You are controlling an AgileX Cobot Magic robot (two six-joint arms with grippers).
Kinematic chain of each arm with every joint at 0, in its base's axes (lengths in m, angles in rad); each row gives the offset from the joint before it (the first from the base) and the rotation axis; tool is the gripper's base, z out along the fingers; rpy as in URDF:
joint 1: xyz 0 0 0.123 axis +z
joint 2: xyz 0 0 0 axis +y
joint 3: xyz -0.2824 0 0.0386 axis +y
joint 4: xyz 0.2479 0 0.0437 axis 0.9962 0 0.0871
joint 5: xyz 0 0 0 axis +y
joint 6: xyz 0.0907 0 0.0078 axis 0.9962 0 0.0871
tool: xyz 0 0 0 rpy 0 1.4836 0
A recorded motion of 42 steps. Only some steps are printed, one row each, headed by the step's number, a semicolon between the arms.
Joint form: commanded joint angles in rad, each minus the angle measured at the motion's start. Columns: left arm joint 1, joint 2, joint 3, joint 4, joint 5, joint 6; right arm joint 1, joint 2, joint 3, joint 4, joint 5, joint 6.
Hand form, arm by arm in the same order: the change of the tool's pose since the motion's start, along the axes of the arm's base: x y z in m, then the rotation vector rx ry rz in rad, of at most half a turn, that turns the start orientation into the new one. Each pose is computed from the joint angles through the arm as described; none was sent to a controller.
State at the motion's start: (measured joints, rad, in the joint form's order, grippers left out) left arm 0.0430 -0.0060 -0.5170 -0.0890 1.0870 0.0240; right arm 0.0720 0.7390 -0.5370 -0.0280 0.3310 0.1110
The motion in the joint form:
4: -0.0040 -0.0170 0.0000 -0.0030 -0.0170 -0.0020; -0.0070 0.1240 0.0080 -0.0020 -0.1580 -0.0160
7: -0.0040 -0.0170 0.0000 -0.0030 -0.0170 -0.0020; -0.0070 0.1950 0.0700 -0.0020 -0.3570 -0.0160
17: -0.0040 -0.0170 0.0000 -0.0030 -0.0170 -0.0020; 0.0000 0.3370 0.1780 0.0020 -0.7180 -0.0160
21: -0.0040 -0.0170 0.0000 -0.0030 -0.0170 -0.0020; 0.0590 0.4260 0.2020 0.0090 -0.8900 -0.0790
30: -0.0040 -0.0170 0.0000 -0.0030 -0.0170 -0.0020; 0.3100 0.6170 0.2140 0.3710 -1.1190 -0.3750
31: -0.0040 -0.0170 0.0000 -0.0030 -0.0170 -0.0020; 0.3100 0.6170 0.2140 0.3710 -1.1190 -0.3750
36: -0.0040 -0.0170 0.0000 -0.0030 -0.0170 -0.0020; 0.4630 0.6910 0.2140 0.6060 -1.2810 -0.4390
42: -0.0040 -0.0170 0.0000 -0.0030 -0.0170 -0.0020; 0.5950 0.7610 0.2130 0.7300 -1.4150 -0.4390
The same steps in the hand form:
4: -0.0020 -0.0002 0.0012 -0.0037 -0.0340 -0.0036; 0.0263 0.0010 -0.0100 -0.0139 -0.0268 0.0046
7: -0.0020 -0.0002 0.0012 -0.0037 -0.0340 -0.0036; 0.0384 0.0023 -0.0267 -0.0078 -0.0925 0.0097
17: -0.0020 -0.0002 0.0012 -0.0037 -0.0340 -0.0036; 0.0525 0.0055 -0.0576 0.0082 -0.2027 0.0224
21: -0.0020 -0.0002 0.0012 -0.0037 -0.0340 -0.0036; 0.0604 0.0187 -0.0680 -0.0327 -0.2665 0.0982
30: -0.0020 -0.0002 0.0012 -0.0037 -0.0340 -0.0036; 0.0698 0.0552 -0.0955 -0.1094 -0.2753 0.1189
31: -0.0020 -0.0002 0.0012 -0.0037 -0.0340 -0.0036; 0.0698 0.0552 -0.0955 -0.1094 -0.2753 0.1189
36: -0.0020 -0.0002 0.0012 -0.0037 -0.0340 -0.0036; 0.0671 0.0720 -0.1024 -0.0904 -0.3126 0.0410
42: -0.0020 -0.0002 0.0012 -0.0037 -0.0340 -0.0036; 0.0609 0.0905 -0.1094 -0.0788 -0.3487 0.0220

